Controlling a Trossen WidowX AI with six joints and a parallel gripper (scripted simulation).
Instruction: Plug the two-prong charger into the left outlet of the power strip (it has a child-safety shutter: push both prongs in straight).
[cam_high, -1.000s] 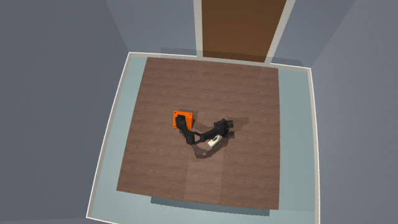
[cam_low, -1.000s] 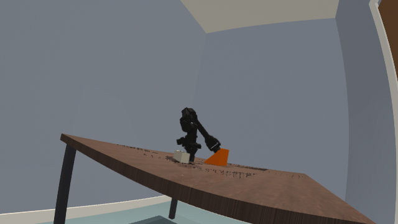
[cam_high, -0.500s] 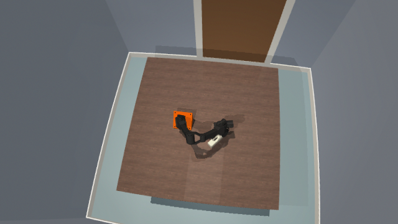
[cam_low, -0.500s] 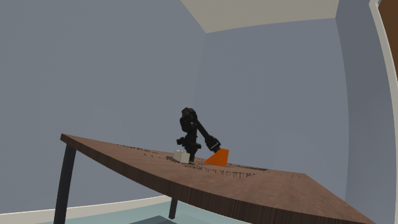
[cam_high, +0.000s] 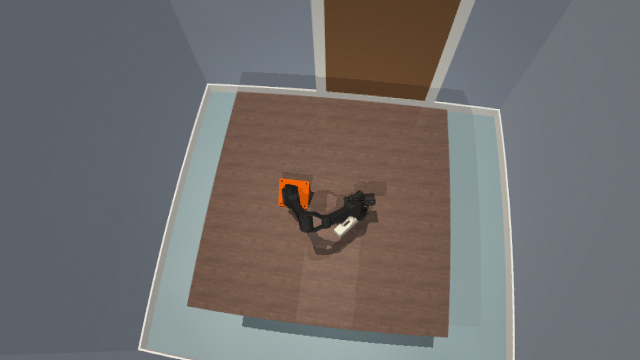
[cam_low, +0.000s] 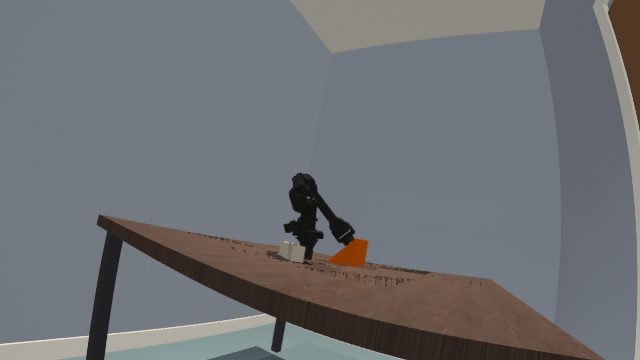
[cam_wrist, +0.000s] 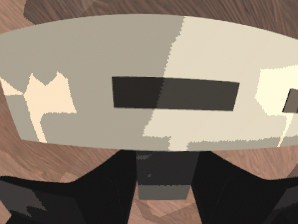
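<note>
The two-prong charger is 10 mm to the right of my gripper tip, 10 mm ahead of it and 10 mm above it.
</note>
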